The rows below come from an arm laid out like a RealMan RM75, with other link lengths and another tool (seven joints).
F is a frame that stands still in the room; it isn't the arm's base.
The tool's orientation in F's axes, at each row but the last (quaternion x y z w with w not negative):
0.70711, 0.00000, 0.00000, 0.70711
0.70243, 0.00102, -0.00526, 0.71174
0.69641, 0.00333, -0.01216, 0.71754
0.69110, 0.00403, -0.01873, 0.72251
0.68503, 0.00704, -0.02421, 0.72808
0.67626, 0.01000, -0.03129, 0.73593
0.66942, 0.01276, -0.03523, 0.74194
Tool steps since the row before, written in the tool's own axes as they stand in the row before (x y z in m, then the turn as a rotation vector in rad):
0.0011, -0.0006, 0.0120, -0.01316, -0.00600, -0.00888
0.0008, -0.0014, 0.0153, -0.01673, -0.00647, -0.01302
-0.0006, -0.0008, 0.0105, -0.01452, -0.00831, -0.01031
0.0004, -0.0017, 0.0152, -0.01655, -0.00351, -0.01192
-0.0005, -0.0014, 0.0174, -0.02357, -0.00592, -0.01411
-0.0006, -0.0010, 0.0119, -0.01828, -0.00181, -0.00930
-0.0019, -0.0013, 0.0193, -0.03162, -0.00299, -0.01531
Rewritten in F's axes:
0.0011, -0.0120, -0.0006, -0.01316, 0.00888, -0.00600
0.0007, -0.0153, -0.0012, -0.01671, 0.01303, -0.00649
-0.0007, -0.0105, -0.0005, -0.01457, 0.01024, -0.00830
0.0000, -0.0153, -0.0010, -0.01641, 0.01211, -0.00351
-0.0010, -0.0174, -0.0003, -0.02348, 0.01433, -0.00575
-0.0010, -0.0119, 0.0001, -0.01809, 0.00971, -0.00155
-0.0025, -0.0193, 0.0008, -0.03131, 0.01603, -0.00246

